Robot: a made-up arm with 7 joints.
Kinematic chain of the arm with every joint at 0, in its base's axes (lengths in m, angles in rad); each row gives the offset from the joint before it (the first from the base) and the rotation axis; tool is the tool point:
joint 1: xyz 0 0 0 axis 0 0.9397 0.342
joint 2: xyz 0 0 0 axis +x
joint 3: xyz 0 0 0 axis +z
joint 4: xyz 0.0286 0 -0.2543 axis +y
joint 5: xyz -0.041 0 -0.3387 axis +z
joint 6: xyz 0 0 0 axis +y
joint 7: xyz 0 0 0 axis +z
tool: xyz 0 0 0
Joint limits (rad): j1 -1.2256..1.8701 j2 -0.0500..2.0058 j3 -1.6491..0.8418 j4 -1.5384..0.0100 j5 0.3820..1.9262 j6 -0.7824..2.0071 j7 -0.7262..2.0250
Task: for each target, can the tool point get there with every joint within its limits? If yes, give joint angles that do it. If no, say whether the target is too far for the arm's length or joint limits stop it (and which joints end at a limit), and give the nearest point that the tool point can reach.
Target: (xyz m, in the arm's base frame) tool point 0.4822 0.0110 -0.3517
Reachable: yes | joints -0.9485 0.2507 -1.3890 -0.1912 1.2815 1.5370 -0.0328
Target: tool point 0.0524 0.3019 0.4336
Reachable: yes | joints -0.9899 1.8185 0.5308 -1.1930 1.2035 0.2456 0.0685
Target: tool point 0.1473 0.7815 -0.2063
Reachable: no: too far | nearest point 0.1070 0.5679 -0.1499 | short by 0.225 m
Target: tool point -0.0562 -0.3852 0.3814
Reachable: no: joint limits stop it (at a limit: joint 1, joint 2, joint 4) | nearest point 0.2934 -0.3631 0.0985 | short by 0.450 m
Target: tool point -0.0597 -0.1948 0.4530
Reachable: no: joint limits stop it (at a limit: joint 2, joint 3, joint 4) | nearest point -0.0464 0.1340 0.4555 | short by 0.329 m
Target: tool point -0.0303 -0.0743 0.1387
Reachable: no: joint limits stop it (at a limit: joint 2, joint 3, joint 4) | nearest point -0.0735 0.1355 0.4515 | short by 0.379 m
